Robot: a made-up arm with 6 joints.
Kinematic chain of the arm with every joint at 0, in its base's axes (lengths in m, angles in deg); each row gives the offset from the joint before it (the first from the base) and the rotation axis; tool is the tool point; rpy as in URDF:
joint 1: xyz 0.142 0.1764 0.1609 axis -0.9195 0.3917 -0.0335
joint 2: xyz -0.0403 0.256 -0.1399 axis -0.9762 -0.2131 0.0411
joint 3: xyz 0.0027 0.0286 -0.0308 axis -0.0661 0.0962 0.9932
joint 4: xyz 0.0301 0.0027 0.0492 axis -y
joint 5: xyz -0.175 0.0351 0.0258 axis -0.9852 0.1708 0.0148
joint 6: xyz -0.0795 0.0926 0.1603 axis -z
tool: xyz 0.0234 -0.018 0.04 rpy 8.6 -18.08 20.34
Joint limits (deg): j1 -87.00..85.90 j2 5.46..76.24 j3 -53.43..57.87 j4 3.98..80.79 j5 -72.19..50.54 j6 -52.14..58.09
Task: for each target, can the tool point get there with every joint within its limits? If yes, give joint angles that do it. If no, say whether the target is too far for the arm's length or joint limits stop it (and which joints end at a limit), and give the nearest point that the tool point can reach.
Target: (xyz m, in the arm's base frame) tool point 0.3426 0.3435 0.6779
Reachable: no: joint limits stop it (at a limit: joint 1, joint 2, joint 3, joint 4, joint 5, joint 6) | nearest point 0.1826 0.5240 0.6489 | short by 0.243 m
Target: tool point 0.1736 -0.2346 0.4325
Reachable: no: joint limits stop it (at a limit: joint 1, joint 3, joint 4, joint 5, joint 6) | nearest point 0.0514 -0.0364 0.1671 | short by 0.353 m
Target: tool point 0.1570 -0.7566 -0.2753
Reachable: no: too far | nearest point 0.0245 -0.2212 -0.1379 | short by 0.568 m
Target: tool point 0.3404 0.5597 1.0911
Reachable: no: too far | nearest point 0.1566 0.5207 0.6608 | short by 0.470 m
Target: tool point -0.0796 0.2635 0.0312
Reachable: yes | joints -21.01 62.09 29.07 70.12 -45.69 -40.80
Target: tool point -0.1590 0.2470 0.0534
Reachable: yes | joints 20.28 60.69 15.21 55.20 -55.28 -33.19
